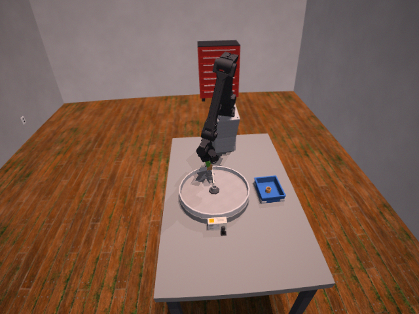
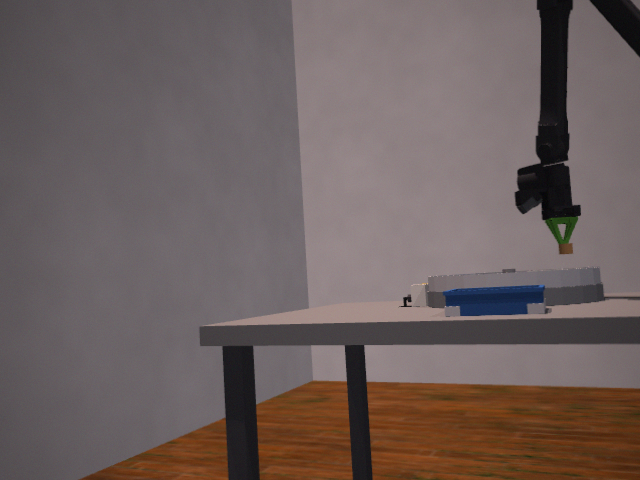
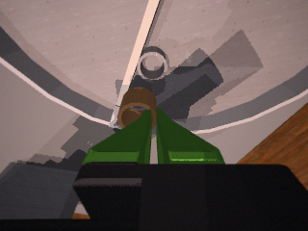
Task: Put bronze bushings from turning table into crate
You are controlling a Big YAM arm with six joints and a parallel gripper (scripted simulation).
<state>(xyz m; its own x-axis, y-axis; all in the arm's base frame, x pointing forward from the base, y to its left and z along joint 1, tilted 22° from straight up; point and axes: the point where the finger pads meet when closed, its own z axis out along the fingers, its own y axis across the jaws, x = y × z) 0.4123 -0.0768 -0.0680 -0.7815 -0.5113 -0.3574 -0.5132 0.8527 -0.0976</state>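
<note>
Now: hand 50 mm short of the blue crate, 390 mm to the right of it and 120 mm above it. Round my hand: turning table: 120 mm ahead, 50 mm to the left, 90 mm below.
</note>
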